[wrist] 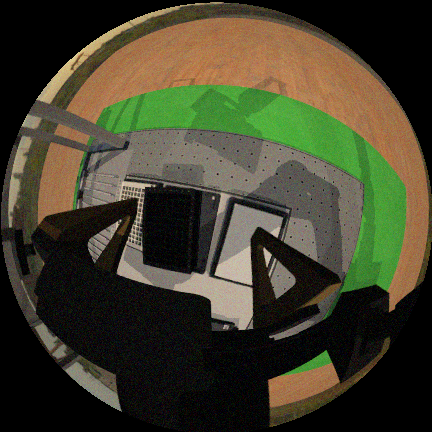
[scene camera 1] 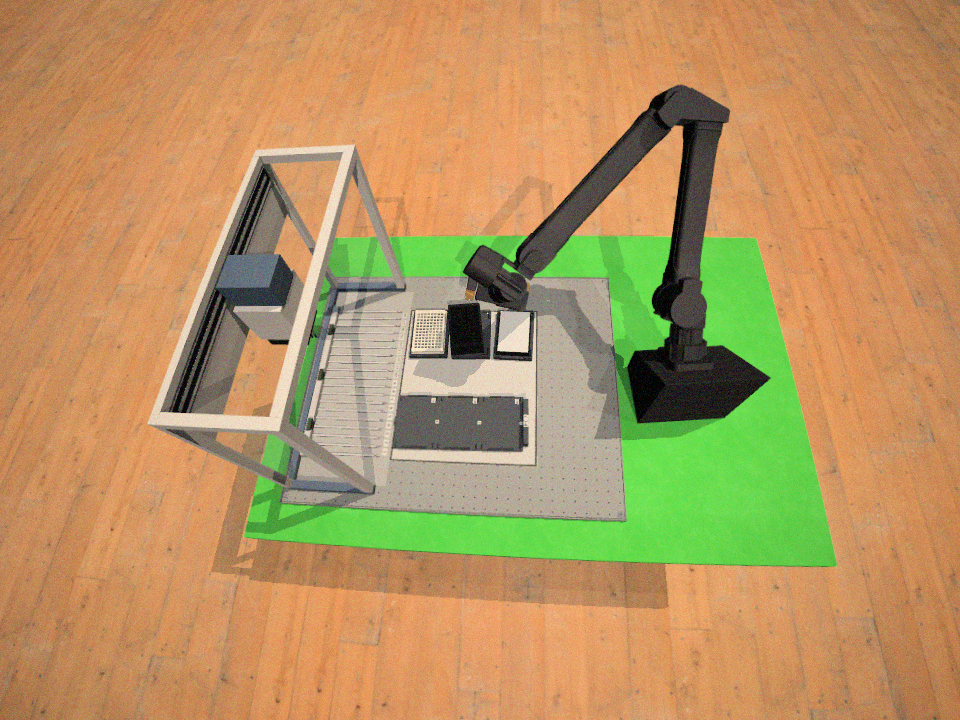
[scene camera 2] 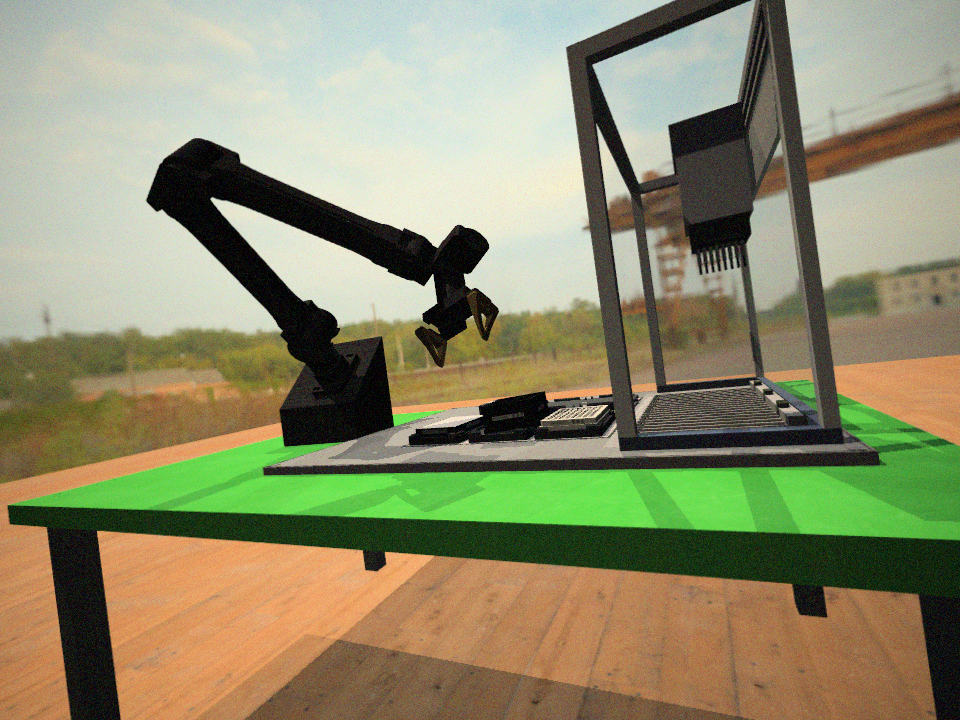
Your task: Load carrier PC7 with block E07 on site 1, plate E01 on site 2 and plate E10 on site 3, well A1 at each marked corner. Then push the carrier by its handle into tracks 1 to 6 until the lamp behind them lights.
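Seen in the pictures: gripper, fingertip midpoint: (wrist: pixel 196 219) (scene camera 2: pixel 461 353); arm's base, origin of the base link: (scene camera 1: pixel 684 360) (scene camera 2: pixel 336 375).
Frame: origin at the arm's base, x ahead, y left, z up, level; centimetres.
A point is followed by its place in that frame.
Observation:
My gripper (scene camera 2: pixel 464 351) {y -20.6, x 42.0, z 0.7 cm} (wrist: pixel 196 219) {y -20.6, x 42.0, z 0.7 cm} is open and empty, high above the labware row. The tall black block (scene camera 1: pixel 466 329) {y -16.4, x 48.9, z -8.9 cm} (scene camera 2: pixel 511 406) {y -23.6, x 50.3, z -8.6 cm} (wrist: pixel 167 230) {y -17.2, x 49.1, z -9.0 cm} is at the middle holder, shifted toward the white welled plate; it looks tilted in scene camera 2. The white welled plate (scene camera 1: pixel 428 331) {y -18.0, x 59.2, z -11.5 cm} (scene camera 2: pixel 575 416) {y -21.8, x 59.5, z -11.2 cm} lies on the track side. A white-topped plate (scene camera 1: pixel 513 331) {y -16.3, x 36.9, z -11.1 cm} (scene camera 2: pixel 447 427) {y -22.8, x 38.6, z -11.2 cm} (wrist: pixel 240 245) {y -16.5, x 38.0, z -11.1 cm} lies on the arm's side. Their labels are unreadable. The dark carrier (scene camera 1: pixel 457 422) {y 7.1, x 51.7, z -12.7 cm} lies flat on the white board (scene camera 1: pixel 465 457) {y 15.5, x 50.0, z -13.7 cm}, its handle end toward the arm. The tracks (scene camera 1: pixel 356 372) {y -8.2, x 78.5, z -13.7 cm} (scene camera 2: pixel 697 409) run beyond it.
A tall frame (scene camera 1: pixel 298 341) {y 9.2, x 70.6, z 34.2 cm} (scene camera 2: pixel 604 232) {y -35.0, x 68.0, z 11.9 cm} stands over the tracks. A blue-grey pipetting head (scene camera 1: pixel 255 279) {y -4.9, x 81.6, z 32.2 cm} (scene camera 2: pixel 713 178) hangs inside it, with tips pointing down. Small dark lamp-like parts (scene camera 1: pixel 321 374) {y -7.2, x 87.1, z -11.7 cm} line the far track edge. The perforated grey base (scene camera 1: pixel 577 465) {y 18.6, x 24.1, z -13.7 cm} lies on the green table (scene camera 1: pixel 721 496) {y 27.2, x -7.7, z -15.1 cm}.

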